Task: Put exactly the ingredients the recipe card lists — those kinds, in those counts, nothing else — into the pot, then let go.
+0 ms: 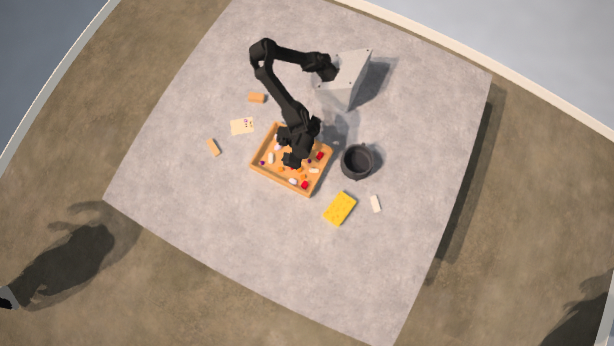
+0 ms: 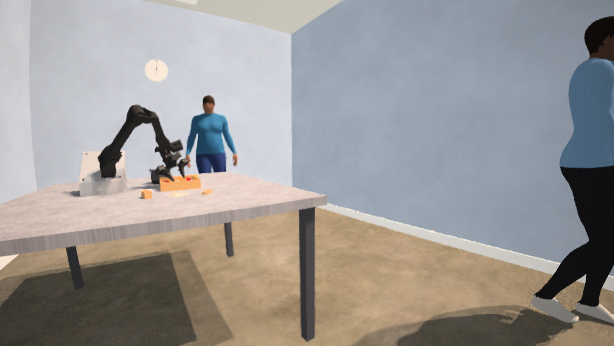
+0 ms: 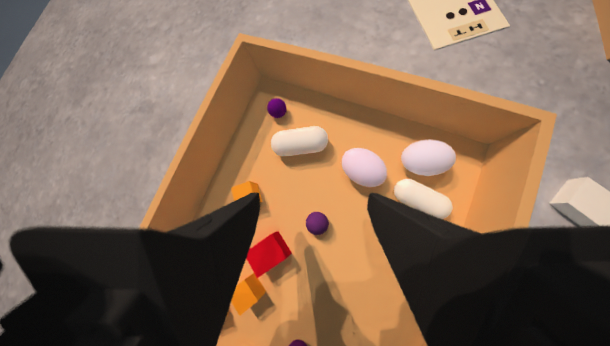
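Seen in the pictures: gripper, fingertip midpoint: [image 1: 283, 152] [image 2: 179, 179] [image 3: 314, 200]; arm's base at its link origin: [image 1: 331, 75] [image 2: 108, 172].
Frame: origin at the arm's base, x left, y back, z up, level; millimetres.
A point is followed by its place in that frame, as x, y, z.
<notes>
My gripper [image 1: 288, 148] @(-27, -349, -61) [image 2: 178, 178] @(-27, -349, -61) [image 3: 314, 200] @(-27, -349, -61) is open and empty above the orange tray [image 1: 280, 181] @(15, -448, -64) [image 2: 180, 186] @(-118, -343, -85) [image 3: 390, 72] @(-116, -335, -58). A purple ball [image 3: 317, 223] @(-14, -344, -82) lies on the tray floor, seen between the fingers. Another purple ball [image 3: 276, 108] @(-82, -407, -83), white rods [image 3: 300, 141] @(-62, -376, -78) [image 3: 423, 199] @(-54, -288, -81), pale lilac ovals [image 3: 364, 167] @(-59, -329, -74) [image 3: 428, 157] @(-78, -295, -74), a red block [image 3: 269, 254] @(18, -366, -82) and orange cubes [image 3: 246, 191] @(-14, -400, -82) [image 3: 248, 294] @(47, -368, -81) lie in the tray. The dark pot [image 1: 356, 176] @(252, -316, -38) stands beside it; its contents cannot be made out. The recipe card [image 1: 242, 126] @(-234, -311, -102) [image 3: 435, 30] @(-201, -312, -102) shows a purple N square and two dark dots; part is cut off.
A yellow sponge [image 1: 340, 208] @(251, -438, -73) and a small white block [image 1: 375, 203] @(359, -360, -92) lie near the pot. An orange block [image 1: 256, 97] @(-238, -185, -73) [image 2: 146, 194] @(-274, -181, -84) and a tan block [image 1: 213, 147] @(-289, -442, -89) [image 2: 207, 192] @(-324, -438, -93) flank the card. A white piece [image 3: 585, 200] @(-91, -195, -91) lies outside the tray's right wall.
</notes>
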